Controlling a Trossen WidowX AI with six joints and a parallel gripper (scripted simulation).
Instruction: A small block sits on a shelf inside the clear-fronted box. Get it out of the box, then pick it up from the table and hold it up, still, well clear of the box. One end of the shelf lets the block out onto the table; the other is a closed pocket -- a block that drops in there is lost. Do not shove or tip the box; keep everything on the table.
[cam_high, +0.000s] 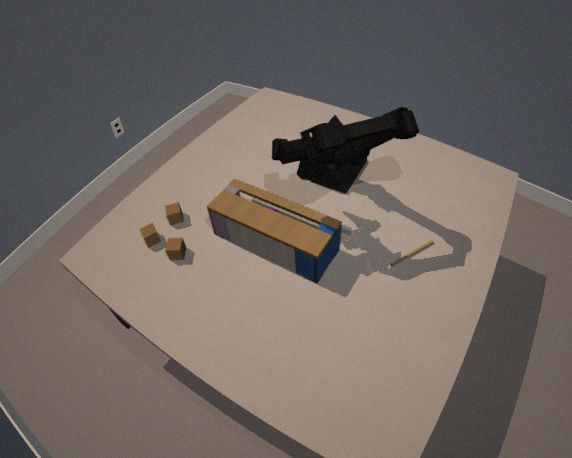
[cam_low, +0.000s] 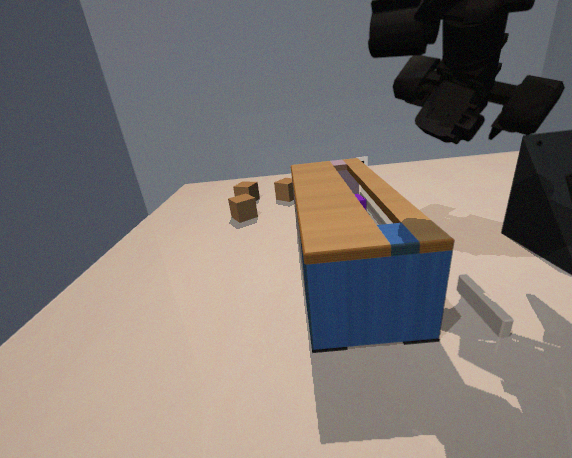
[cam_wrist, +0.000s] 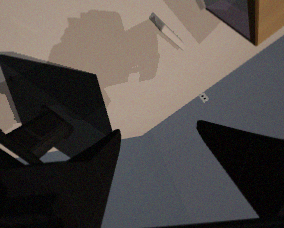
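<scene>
My gripper tip is now 160 mm short of the box, 40 mm to the right of it and 130 mm above it. Also, from my gripper tip: purple block (170 mm ahead, 20 mm to the left, 110 mm below); thin wooden stick (10 mm ahead, 440 mm to the left, 190 mm below).
</scene>
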